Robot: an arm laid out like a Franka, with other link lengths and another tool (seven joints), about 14 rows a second.
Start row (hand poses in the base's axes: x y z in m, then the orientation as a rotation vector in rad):
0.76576 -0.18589 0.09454 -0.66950 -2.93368 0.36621
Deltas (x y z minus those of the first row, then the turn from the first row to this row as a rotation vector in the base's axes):
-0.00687 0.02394 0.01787 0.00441 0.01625 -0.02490
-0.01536 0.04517 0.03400 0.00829 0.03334 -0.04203
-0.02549 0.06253 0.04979 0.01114 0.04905 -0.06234
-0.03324 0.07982 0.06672 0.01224 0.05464 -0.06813
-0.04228 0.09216 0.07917 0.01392 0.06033 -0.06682
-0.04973 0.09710 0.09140 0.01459 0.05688 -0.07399
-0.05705 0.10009 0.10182 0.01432 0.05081 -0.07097
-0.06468 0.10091 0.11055 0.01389 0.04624 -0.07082
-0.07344 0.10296 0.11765 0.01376 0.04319 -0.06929
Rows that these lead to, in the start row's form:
0.75889 -0.16195 0.11241 -0.69845 -2.90718 0.36091
0.75040 -0.14072 0.12854 -0.71566 -2.88325 0.35734
0.74027 -0.12336 0.14433 -0.73773 -2.85903 0.35466
0.73252 -0.10607 0.16126 -0.74348 -2.85105 0.35371
0.72348 -0.09373 0.17371 -0.73915 -2.84635 0.35266
0.71603 -0.08879 0.18594 -0.75047 -2.84613 0.35019
0.70871 -0.08580 0.19636 -0.74872 -2.85323 0.34953
0.70108 -0.08498 0.20509 -0.75040 -2.85756 0.34914
0.69232 -0.08293 0.21219 -0.74949 -2.86113 0.34880

